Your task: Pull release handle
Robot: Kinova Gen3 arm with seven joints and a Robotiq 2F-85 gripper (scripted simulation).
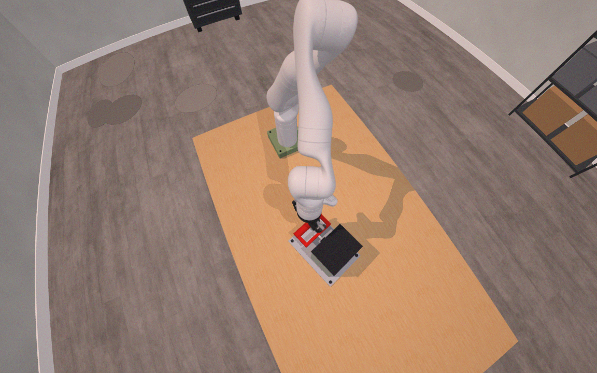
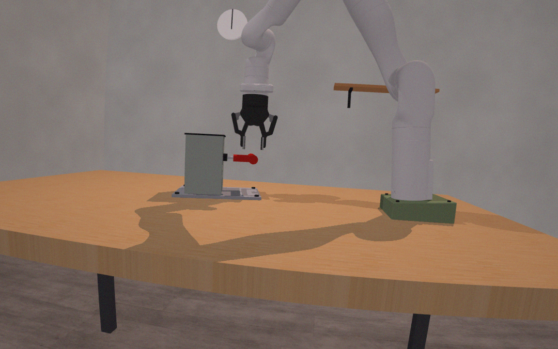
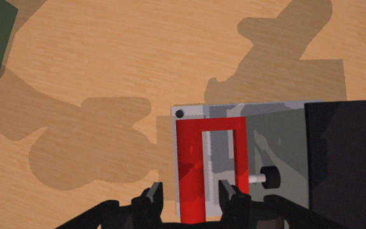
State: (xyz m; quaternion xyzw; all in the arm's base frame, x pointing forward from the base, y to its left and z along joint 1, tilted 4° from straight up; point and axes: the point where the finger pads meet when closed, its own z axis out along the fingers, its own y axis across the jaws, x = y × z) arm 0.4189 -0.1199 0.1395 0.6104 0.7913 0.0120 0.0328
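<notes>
The red release handle is 5 cm ahead of my hand, 4 cm below it and 2 cm to the left of it. Round my hand: baseplate 14 cm below, 9 cm ahead, 3 cm to the left.
</notes>
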